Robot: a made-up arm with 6 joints.
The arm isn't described. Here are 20 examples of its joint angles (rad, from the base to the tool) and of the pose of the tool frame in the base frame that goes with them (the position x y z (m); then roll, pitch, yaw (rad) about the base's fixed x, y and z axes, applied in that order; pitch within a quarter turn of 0, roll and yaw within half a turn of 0).
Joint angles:
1: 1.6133 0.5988 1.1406 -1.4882 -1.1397 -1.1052
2: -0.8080 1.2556 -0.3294 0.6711 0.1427 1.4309
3: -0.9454 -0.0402 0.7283 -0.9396 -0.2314 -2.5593
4: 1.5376 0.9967 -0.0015 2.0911 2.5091 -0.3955
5: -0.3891 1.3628 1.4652 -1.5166 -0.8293 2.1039
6: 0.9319 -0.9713 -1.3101 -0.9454 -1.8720 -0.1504
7: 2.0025 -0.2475 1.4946 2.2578 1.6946 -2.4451
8: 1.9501 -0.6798 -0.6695 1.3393 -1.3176 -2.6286
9: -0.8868 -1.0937 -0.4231 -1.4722 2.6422 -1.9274
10: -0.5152 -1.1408 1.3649 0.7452 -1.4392 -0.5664
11: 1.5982 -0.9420 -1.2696 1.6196 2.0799 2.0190
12: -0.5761 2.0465 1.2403 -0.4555 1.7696 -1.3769
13: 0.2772 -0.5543 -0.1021 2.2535 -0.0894 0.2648
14: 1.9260 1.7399 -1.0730 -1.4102 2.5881 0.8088
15: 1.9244 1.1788 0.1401 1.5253 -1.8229 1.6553
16: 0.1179 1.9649 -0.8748 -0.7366 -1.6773 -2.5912
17: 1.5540 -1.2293 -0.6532 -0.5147 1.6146 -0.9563
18: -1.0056 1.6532 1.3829 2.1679 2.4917 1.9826
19: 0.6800 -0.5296 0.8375 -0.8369 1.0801 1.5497
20: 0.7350 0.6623 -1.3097 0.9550 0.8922 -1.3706
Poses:
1: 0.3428 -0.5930 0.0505 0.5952 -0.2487 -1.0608
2: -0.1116 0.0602 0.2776 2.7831 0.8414 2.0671
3: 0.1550 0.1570 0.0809 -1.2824 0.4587 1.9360
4: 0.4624 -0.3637 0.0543 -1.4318 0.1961 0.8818
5: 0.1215 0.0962 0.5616 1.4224 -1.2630 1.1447
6: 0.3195 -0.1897 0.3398 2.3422 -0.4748 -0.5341
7: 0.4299 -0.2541 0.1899 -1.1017 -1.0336 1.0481
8: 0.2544 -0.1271 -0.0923 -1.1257 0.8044 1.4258
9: 0.0011 0.0970 0.2520 -0.3266 -1.1160 2.2024
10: 0.3059 -0.3651 0.0950 -1.2077 0.5104 -0.0835
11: 0.3302 -0.1819 0.1827 2.5540 0.3665 -0.6658
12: 0.2203 0.0690 0.1546 1.2085 0.7770 0.7327
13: -0.0299 -0.2108 -0.0006 1.0765 1.2448 0.0503
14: 0.2366 -0.4120 -0.0732 1.4885 1.0385 2.6777
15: 0.4284 -0.1931 -0.1267 -1.5082 1.0137 1.4745
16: 0.3018 -0.2819 0.0380 0.7592 0.9750 -2.7759
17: 0.1865 -0.3112 -0.0393 0.5507 0.4963 -1.7249
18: 0.0643 0.0899 0.2381 2.2357 0.5151 1.4425
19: -0.1797 -0.3650 0.1842 -0.5172 -0.4566 -1.9639
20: 0.2338 -0.4546 0.1213 -1.5909 1.1386 0.2515
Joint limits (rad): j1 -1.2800..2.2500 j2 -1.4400..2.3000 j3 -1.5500..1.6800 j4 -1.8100..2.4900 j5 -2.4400..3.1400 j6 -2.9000..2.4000
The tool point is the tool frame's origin. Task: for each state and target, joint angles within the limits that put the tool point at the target. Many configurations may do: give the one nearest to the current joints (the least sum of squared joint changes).
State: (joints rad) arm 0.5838 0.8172 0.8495 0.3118 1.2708 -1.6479
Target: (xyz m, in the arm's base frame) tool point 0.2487 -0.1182 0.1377
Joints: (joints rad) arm 0.4650 0.9060 0.4296 0.5367 1.5013 -1.6284
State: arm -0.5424 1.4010 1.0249 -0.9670 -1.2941 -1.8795
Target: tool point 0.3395 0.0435 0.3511
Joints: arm -0.0258 1.2518 0.6698 -0.6125 -1.1619 -2.2188
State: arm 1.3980 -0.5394 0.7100 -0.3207 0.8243 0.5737
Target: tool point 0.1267 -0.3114 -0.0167
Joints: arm 1.6829 -1.2630 0.6370 -0.9011 1.4347 0.0811
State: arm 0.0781 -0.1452 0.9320 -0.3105 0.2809 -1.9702
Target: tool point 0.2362 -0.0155 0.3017
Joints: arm 0.2537 -0.0907 0.5611 0.1467 0.4207 -2.0481
